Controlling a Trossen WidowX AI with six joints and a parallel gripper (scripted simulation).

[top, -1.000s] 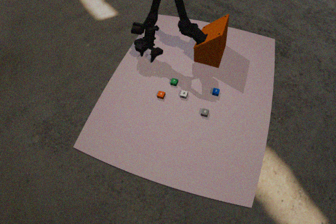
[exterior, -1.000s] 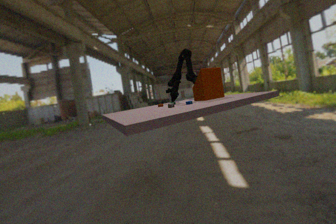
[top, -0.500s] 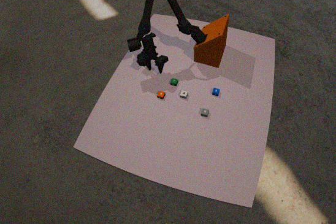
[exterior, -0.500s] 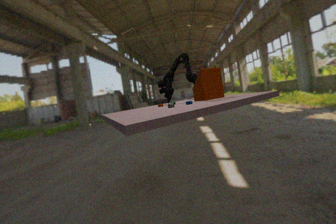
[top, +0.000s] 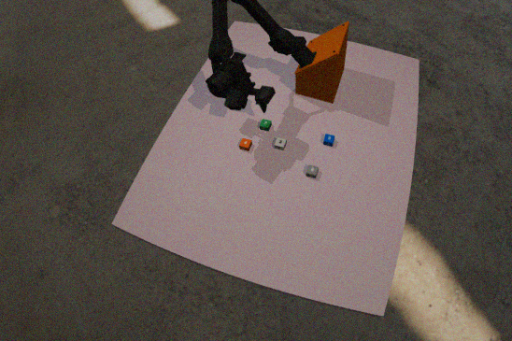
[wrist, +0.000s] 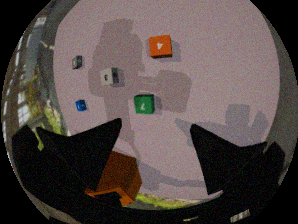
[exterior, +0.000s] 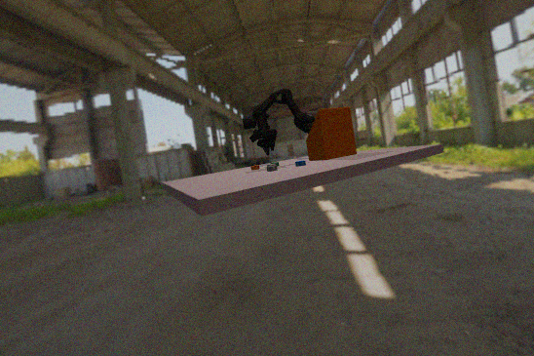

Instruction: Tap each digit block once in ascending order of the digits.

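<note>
The grey block is 13 cm ahead of my gripper tip, 24 cm to the left of it and 6 cm below it. From my gripper tip the other things lie so: green block (4 cm to the left, 6 cm below); then orange block (10 cm ahead, 6 cm below); then white block (6 cm ahead, 11 cm to the left, 6 cm below).
</note>
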